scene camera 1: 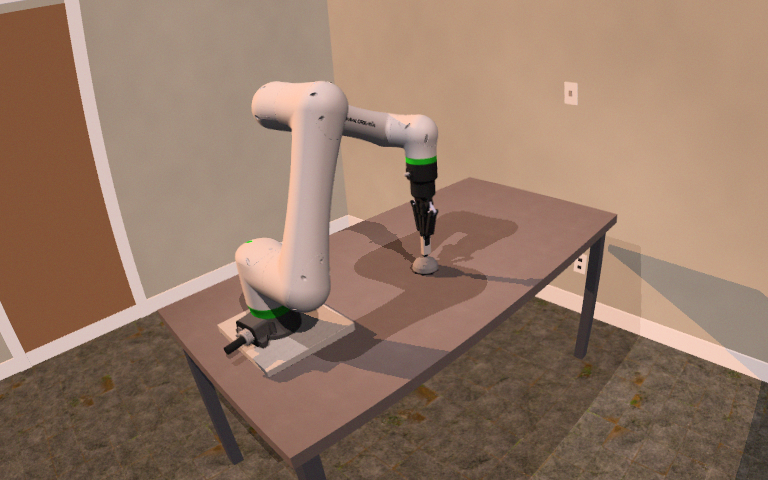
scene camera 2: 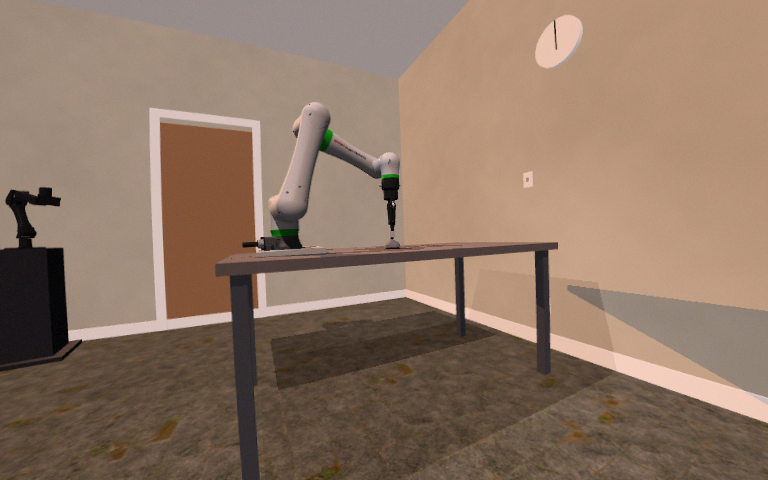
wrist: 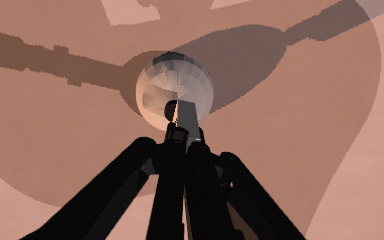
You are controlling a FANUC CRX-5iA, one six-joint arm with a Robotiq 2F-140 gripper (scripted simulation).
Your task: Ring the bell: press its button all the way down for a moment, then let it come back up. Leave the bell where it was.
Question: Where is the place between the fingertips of my gripper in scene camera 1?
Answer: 426, 253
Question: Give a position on a grey dome bell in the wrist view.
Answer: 171, 77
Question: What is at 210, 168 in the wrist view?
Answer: My gripper.
